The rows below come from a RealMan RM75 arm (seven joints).
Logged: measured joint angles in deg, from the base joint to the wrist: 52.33, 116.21, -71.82, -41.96, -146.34, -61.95, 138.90; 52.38, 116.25, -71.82, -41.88, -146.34, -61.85, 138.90; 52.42, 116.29, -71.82, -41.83, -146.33, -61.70, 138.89; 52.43, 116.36, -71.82, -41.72, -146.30, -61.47, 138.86; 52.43, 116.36, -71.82, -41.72, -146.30, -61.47, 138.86; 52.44, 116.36, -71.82, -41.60, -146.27, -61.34, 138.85; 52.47, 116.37, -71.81, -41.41, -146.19, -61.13, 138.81; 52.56, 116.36, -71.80, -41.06, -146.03, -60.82, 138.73; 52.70, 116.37, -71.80, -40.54, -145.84, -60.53, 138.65; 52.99, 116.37, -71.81, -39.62, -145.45, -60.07, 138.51; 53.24, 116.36, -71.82, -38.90, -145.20, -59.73, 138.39; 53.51, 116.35, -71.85, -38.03, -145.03, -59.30, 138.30; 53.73, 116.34, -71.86, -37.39, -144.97, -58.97, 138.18; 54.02, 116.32, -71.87, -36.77, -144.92, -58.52, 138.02
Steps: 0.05, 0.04, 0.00, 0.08, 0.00, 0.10, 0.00; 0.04, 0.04, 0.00, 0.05, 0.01, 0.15, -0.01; 0.01, 0.07, 0.00, 0.11, 0.03, 0.23, -0.03; 0.00, 0.00, 0.00, 0.00, 0.00, 0.00, 0.00; 0.01, 0.00, 0.00, 0.12, 0.03, 0.13, -0.01; 0.03, 0.01, 0.01, 0.19, 0.08, 0.21, -0.04; 0.09, -0.01, 0.01, 0.35, 0.16, 0.31, -0.08; 0.14, 0.01, 0.00, 0.52, 0.19, 0.29, -0.08; 0.29, 0.00, -0.01, 0.92, 0.39, 0.46, -0.14; 0.25, -0.01, -0.01, 0.72, 0.25, 0.34, -0.12; 0.27, -0.01, -0.03, 0.87, 0.17, 0.43, -0.09; 0.22, -0.01, -0.01, 0.64, 0.06, 0.33, -0.12; 0.29, -0.02, -0.01, 0.62, 0.05, 0.45, -0.16
